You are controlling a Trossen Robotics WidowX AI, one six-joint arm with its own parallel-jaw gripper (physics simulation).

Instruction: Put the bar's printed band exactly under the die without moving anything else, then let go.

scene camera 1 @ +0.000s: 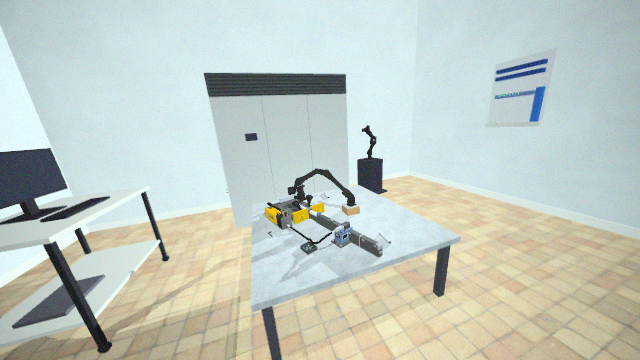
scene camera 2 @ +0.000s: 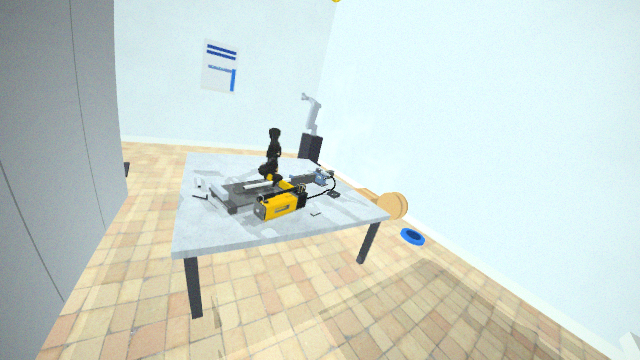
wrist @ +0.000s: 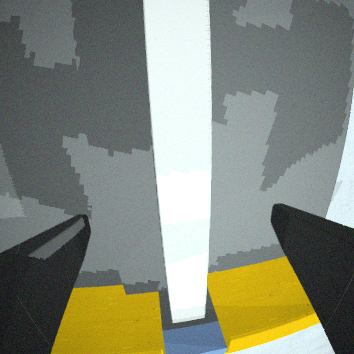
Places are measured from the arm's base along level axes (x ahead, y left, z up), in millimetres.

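Pixels of known places: gripper, fingertip midpoint: (scene camera 1: pixel 304 208) (scene camera 2: pixel 268 183) (wrist: pixel 180 219); arm's base, origin of the base link: (scene camera 1: pixel 351 204).
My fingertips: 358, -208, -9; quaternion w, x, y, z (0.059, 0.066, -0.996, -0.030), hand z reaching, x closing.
For each thing: its top centre in the pictures, then the offset to it from my fingertips, as dx, dy, dz. "*": a spot on its surface instead.
- long white bar, surface spot: (wrist: pixel 182 125) * +6, -44, +10
- blue block, surface spot: (wrist: pixel 194 336) * -11, +68, +23
- blue unit, surface spot: (scene camera 1: pixel 342 235) * -3, +550, +8
- yellow-sided machine, surface spot: (scene camera 2: pixel 280 206) * +289, -91, +4
- small dark box, surface spot: (scene camera 1: pixel 308 247) * +196, +446, -57
A long white bar (scene camera 2: pixel 256 185) (wrist: pixel 182 125) lies along the dark grey bed, its near end at the gap between two yellow panels, just short of a blue block (wrist: pixel 194 336). No printed band can be made out on it. My gripper (scene camera 1: pixel 309 201) (scene camera 2: pixel 276 180) (wrist: pixel 180 219) is open and empty, over the bed. In the wrist view its black fingers stand left and right of the bar, apart from it; their height over it is unclear. A blue unit (scene camera 1: pixel 342 235) (scene camera 2: pixel 322 176) stands on the dark rail; the die cannot be told apart in it.
Yellow panels (scene camera 1: pixel 300 216) (wrist: pixel 110 317) flank the bar's path. The yellow-sided machine (scene camera 2: pixel 280 206) and a small dark box (scene camera 1: pixel 308 247) (scene camera 2: pixel 333 194) with a black cable stand beside the rail (scene camera 1: pixel 367 243). The arm's base is on a wooden block (scene camera 1: pixel 351 210).
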